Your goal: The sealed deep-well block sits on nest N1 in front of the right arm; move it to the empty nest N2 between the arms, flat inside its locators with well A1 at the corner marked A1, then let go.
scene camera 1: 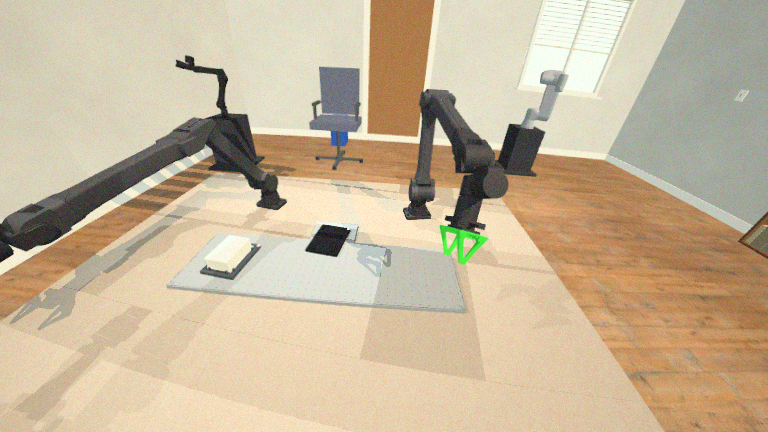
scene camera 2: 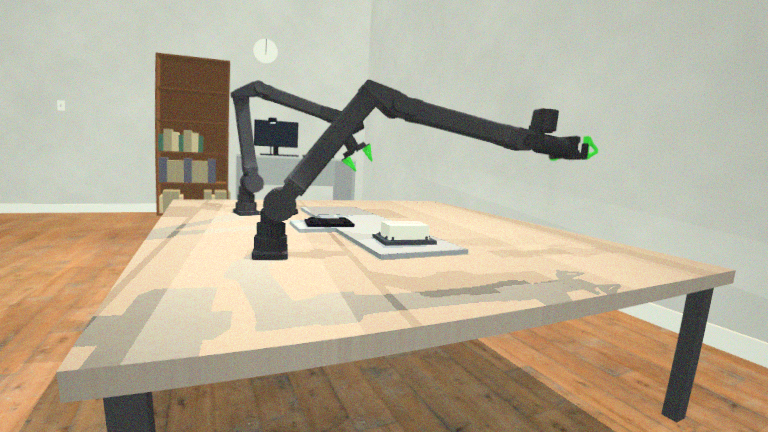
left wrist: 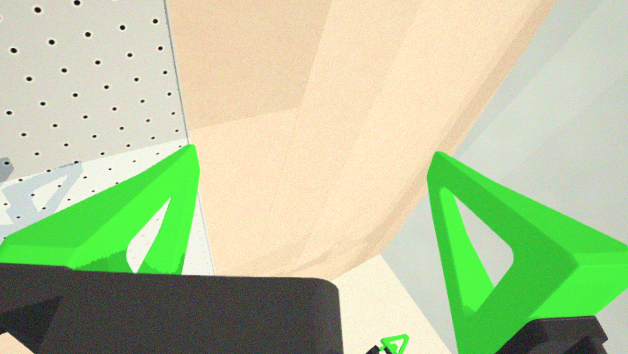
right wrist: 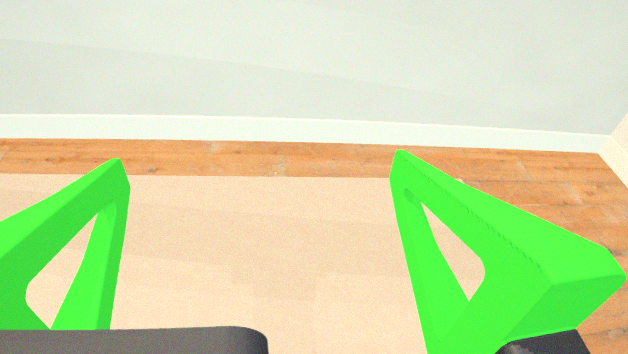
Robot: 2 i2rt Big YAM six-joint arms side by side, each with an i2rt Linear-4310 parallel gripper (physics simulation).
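Observation:
The cream sealed block [scene camera 1: 229, 253] [scene camera 2: 404, 229] sits on the dark nest N1 [scene camera 1: 217, 274] [scene camera 2: 406, 242], at the left end of the perforated plate in scene camera 1. The black nest N2 [scene camera 1: 328, 240] [scene camera 2: 329, 221] stands empty near the plate's back edge. My left gripper [scene camera 1: 454, 258] [scene camera 2: 361, 165] [left wrist: 316, 160] is open and empty, above the plate's right end in scene camera 1. My right gripper [right wrist: 261, 168] is open and empty, held high and far out from the block, at the right in scene camera 2. The A1 mark is too small to make out.
The grey perforated plate [scene camera 1: 343, 290] [scene camera 2: 445, 250] lies on the wooden table [scene camera 1: 257, 365] [scene camera 2: 343, 343]. Both arm bases stand along the table's back side in scene camera 1. A chair [scene camera 1: 339, 96], and a bookcase [scene camera 2: 193, 96], stand beyond the table.

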